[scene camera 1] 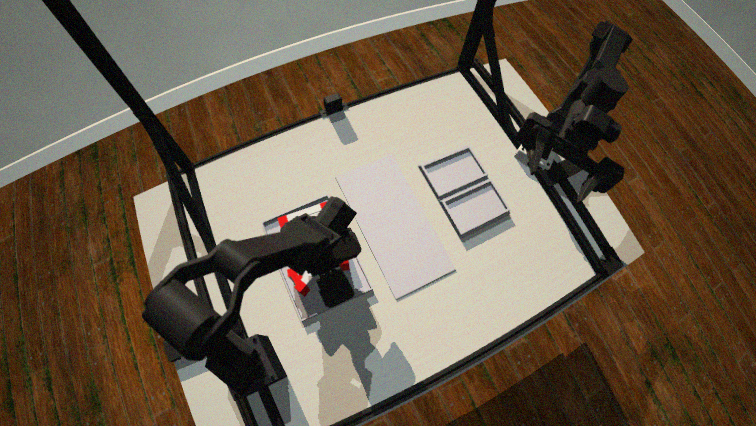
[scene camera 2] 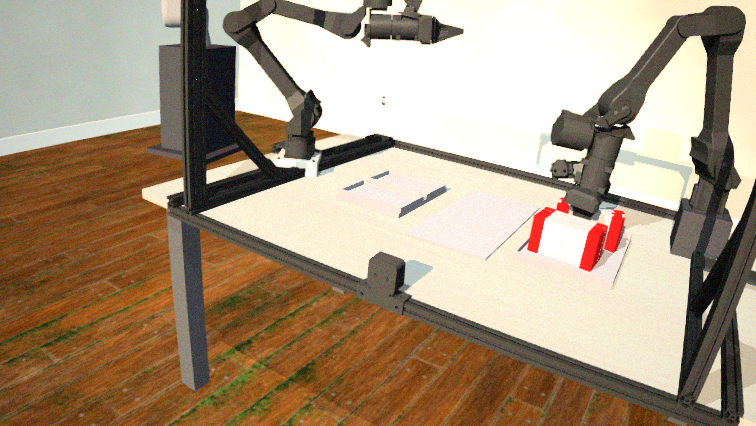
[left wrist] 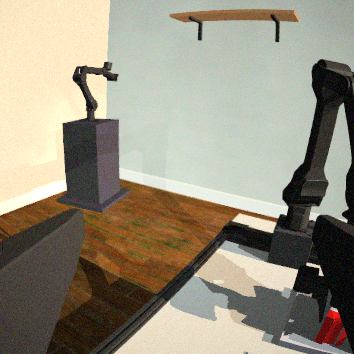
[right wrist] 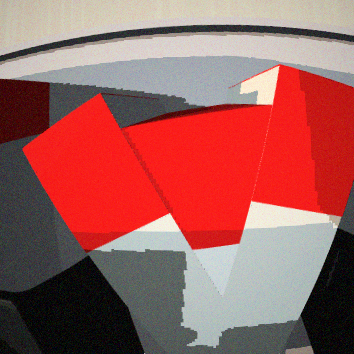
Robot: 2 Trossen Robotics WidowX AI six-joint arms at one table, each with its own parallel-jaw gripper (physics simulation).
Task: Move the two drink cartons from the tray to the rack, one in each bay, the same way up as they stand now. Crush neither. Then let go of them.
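Pixels of known places: left gripper, fingertip midpoint: (scene camera 1: pixel 556 188) (scene camera 2: pixel 461 30) (left wrist: pixel 203 225); right gripper, fingertip midpoint: (right wrist: pixel 218 222); left arm's base at its link origin: (scene camera 2: pixel 298 155); right arm's base at its link origin: (scene camera 1: pixel 245 367) (scene camera 2: pixel 706 209) (left wrist: pixel 295 224).
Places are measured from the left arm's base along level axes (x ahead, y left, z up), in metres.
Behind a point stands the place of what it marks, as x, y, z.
Two red and white drink cartons stand in the grey tray (scene camera 1: pixel 310 314) @(0.698, -0.267, -0.030) at the front left. One carton (scene camera 1: pixel 299 282) @(0.657, -0.313, 0.038) shows beside my right gripper. The other carton (scene camera 1: pixel 282 221) @(0.569, -0.427, 0.038) (scene camera 2: pixel 562 238) @(0.519, -0.405, 0.013) is mostly hidden behind the arm. My right gripper (scene camera 1: pixel 334 289) (right wrist: pixel 218 222) @(0.588, -0.292, -0.015) is down in the tray. Its fingers stand partly open on either side of a carton's red top (right wrist: pixel 197 168) @(0.558, -0.281, 0.038) without gripping it. My left gripper (scene camera 1: pixel 537 156) (scene camera 2: pixel 448 30) @(0.350, -0.001, 0.327) is open and empty. It is held high near the table's right edge, far from the rack (scene camera 1: pixel 441 195) @(0.286, -0.166, -0.018) (scene camera 2: pixel 418 203) @(0.282, -0.186, -0.027), whose two bays are empty.
A flat pale mat (scene camera 1: pixel 395 224) @(0.410, -0.223, -0.032) (scene camera 2: pixel 473 221) @(0.390, -0.248, -0.032) lies between the tray and the rack. A small black camera block (scene camera 1: pixel 333 102) @(0.222, -0.539, 0.013) (scene camera 2: pixel 386 270) @(0.212, -0.562, 0.007) sits on the table's far edge. Black frame posts stand at the table's corners.
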